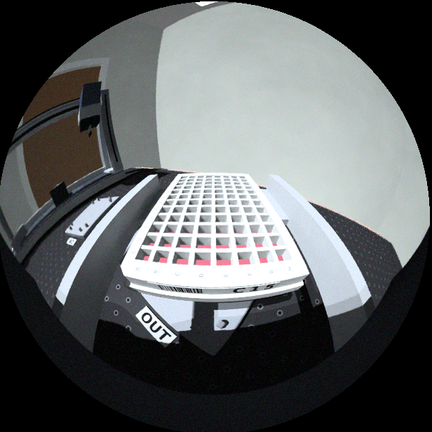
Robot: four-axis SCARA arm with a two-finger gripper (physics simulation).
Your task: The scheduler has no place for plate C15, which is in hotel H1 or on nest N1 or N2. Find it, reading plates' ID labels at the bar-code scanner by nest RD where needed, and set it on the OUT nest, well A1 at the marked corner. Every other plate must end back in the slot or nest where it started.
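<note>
The white plate C15 (215, 272), with a grid of square wells, red inside the nearer ones, is between the fingers of my gripper (213, 181). A bar code and the label C15 show on its near edge, with faint letters along the near rim, A at the left. The gripper is shut on the plate, one long pale finger along each side. Below the plate are pale parts of the OUT nest (167, 309), mostly hidden by the plate. The OUT label (156, 325) lies at a slant to the plate's near edge. The nest's marked corner cannot be made out.
A pale nest base (92, 217) with small pins lies left of the left finger, with a small label (71, 241) beside it. A dark box-shaped device (90, 106) stands at the upper left. A small black block (59, 194) is near the left edge.
</note>
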